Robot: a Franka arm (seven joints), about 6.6 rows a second.
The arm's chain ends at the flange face. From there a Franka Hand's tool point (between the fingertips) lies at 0.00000 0.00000 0.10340 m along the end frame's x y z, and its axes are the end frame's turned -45 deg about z.
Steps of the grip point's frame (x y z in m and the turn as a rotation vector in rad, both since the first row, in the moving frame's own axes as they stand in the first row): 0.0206 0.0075 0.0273 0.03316 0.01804 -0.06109; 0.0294 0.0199 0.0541 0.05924 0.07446 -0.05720; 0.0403 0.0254 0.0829 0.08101 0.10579 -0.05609; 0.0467 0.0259 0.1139 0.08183 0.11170 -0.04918; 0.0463 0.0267 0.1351 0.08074 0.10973 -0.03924
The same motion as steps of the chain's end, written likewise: 0.0211 -0.0056 0.0274 0.03620 -0.01069 -0.06109; 0.0340 0.0031 0.0546 0.09454 0.01076 -0.05720; 0.0450 0.0031 0.0838 0.13209 0.01752 -0.05609; 0.0495 -0.0006 0.1149 0.13685 0.02112 -0.04918; 0.0498 0.0001 0.1361 0.13468 0.02050 -0.03924
